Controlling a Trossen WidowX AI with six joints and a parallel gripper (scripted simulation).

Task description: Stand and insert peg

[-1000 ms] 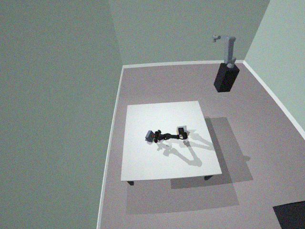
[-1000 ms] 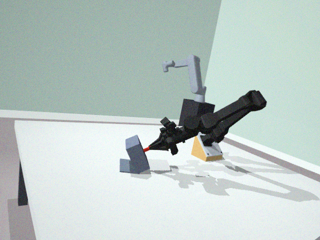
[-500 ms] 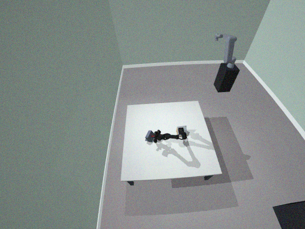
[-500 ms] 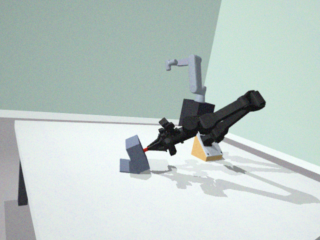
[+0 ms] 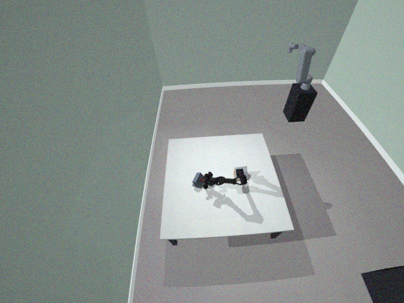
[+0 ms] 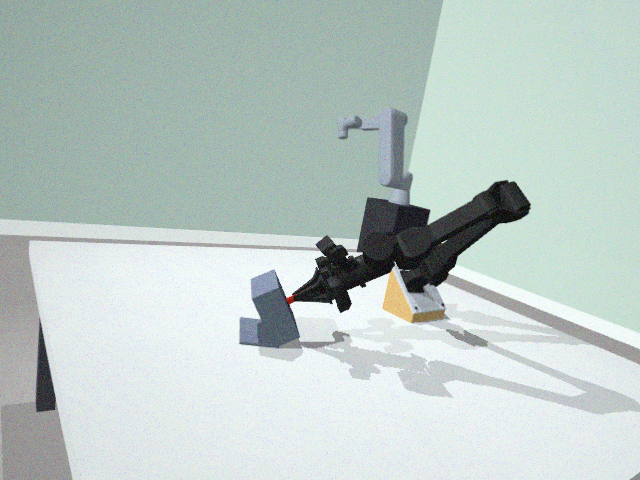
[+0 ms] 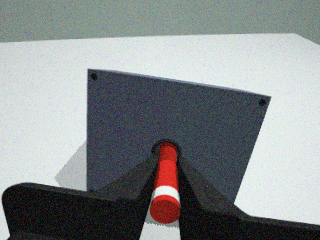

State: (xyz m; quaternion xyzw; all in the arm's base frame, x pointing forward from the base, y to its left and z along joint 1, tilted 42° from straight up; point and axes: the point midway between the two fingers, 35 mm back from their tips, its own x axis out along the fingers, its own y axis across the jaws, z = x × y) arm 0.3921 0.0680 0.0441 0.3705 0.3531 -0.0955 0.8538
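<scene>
The red peg is 1 cm behind my gripper tip, 1 cm to the left of it and 1 cm above it. Also, from my gripper tip: grey sloped panel 3 cm ahead, 1 cm to the right, 2 cm below.
</scene>
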